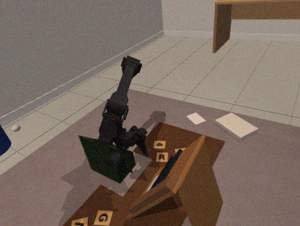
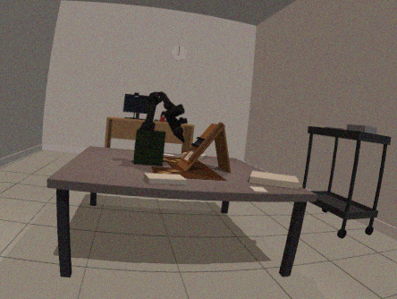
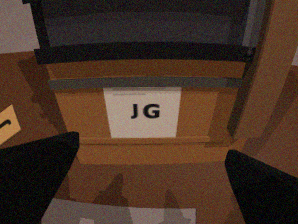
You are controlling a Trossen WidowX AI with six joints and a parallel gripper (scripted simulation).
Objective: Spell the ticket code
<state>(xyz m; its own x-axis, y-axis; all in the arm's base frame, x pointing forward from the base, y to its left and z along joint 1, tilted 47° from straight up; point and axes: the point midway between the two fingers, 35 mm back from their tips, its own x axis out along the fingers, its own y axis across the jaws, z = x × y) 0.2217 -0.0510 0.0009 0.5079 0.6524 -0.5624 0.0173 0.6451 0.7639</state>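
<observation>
Now: gripper tip 18 cm to the left of the tan letter tile, 16 cm above it and 6 cm past it. From my gripper tip the other things lie so: white ticket (8 cm below, 5 cm ahead, 1 cm to the left); brown mat (16 cm below, 4 cm to the left, 3 cm behind).
</observation>
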